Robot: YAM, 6 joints.
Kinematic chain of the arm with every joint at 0, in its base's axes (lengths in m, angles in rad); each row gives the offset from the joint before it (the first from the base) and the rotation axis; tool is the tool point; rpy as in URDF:
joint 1: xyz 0 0 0.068 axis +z
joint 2: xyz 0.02 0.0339 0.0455 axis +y
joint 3: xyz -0.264 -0.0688 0 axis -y
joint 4: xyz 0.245 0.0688 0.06 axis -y
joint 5: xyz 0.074 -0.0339 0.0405 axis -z
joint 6: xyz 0.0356 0 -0.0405 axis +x
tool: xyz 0 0 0 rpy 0 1.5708 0
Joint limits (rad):
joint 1: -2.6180..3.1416
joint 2: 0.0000..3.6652
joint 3: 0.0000..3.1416
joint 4: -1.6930..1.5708
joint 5: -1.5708..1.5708
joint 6: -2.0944..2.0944
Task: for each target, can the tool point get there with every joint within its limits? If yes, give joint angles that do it. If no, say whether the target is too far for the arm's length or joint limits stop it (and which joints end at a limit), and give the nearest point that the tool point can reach.
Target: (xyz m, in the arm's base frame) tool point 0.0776 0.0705 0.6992
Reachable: yes | joints -2.0684 1.3056 2.7616 0.3369 -1.3229 1.6097
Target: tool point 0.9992 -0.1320 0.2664
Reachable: no: too far | nearest point 0.6330 -0.0836 0.2092 | short by 0.374 m
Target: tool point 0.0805 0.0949 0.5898
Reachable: yes | joints -2.1675 0.6395 2.0311 -0.7150 -0.3826 1.2006
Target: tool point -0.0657 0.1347 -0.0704
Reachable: yes | joints 1.8208 2.7846 0.8477 -0.9212 -1.0192 -0.0098
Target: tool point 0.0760 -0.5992 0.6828
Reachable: no: too far | nearest point 0.0589 -0.4644 0.5504 | short by 0.190 m
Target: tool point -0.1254 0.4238 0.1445
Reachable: yes | joints 1.9097 2.2703 1.7493 -0.9605 0.6872 -1.4624
